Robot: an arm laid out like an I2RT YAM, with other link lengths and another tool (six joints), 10 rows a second.
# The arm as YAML. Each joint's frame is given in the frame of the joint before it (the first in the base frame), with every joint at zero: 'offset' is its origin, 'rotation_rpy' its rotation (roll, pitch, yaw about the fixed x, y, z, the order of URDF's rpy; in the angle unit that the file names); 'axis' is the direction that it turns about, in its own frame. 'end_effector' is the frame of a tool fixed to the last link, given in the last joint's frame.
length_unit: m
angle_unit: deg
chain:
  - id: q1
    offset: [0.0, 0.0, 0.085]
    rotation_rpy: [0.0, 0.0, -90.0]
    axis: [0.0, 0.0, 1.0]
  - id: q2
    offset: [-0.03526, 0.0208, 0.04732]
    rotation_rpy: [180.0, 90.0, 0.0]
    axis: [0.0, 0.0, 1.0]
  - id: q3
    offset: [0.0, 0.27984, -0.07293]
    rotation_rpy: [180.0, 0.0, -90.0]
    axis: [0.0, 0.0, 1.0]
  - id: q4
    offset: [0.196, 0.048, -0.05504]
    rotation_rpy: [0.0, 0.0, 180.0]
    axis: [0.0, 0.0, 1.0]
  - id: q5
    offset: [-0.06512, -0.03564, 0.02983]
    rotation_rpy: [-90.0, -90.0, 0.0]
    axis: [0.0, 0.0, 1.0]
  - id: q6
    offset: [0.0, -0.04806, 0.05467]
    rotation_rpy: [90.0, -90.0, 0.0]
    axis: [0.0, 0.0, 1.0]
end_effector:
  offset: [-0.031, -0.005, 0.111]
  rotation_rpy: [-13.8, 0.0, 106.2]
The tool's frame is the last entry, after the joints.
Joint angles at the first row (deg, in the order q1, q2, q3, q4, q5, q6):
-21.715, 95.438, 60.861, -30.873, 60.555, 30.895
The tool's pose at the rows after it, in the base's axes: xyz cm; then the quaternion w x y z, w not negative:
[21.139, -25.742, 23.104, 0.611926, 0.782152, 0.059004, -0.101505]
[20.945, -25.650, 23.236, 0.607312, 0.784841, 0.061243, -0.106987]
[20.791, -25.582, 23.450, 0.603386, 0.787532, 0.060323, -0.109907]
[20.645, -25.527, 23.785, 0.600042, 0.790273, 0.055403, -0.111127]
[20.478, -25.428, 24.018, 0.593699, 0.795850, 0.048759, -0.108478]
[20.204, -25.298, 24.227, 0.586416, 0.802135, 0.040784, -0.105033]
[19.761, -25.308, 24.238, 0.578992, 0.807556, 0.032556, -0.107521]
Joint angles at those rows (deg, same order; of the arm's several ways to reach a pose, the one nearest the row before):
-21.693, 95.154, 61.910, -32.731, 60.533, 31.703
-21.672, 95.132, 62.784, -35.112, 60.358, 32.467
-21.671, 95.088, 63.811, -37.386, 60.117, 33.430
-21.670, 95.068, 65.168, -39.945, 59.877, 34.874
-21.736, 94.870, 66.414, -42.416, 59.003, 36.470
-21.867, 94.476, 67.461, -44.819, 57.954, 38.130
-22.349, 94.410, 68.182, -46.938, 57.167, 39.681

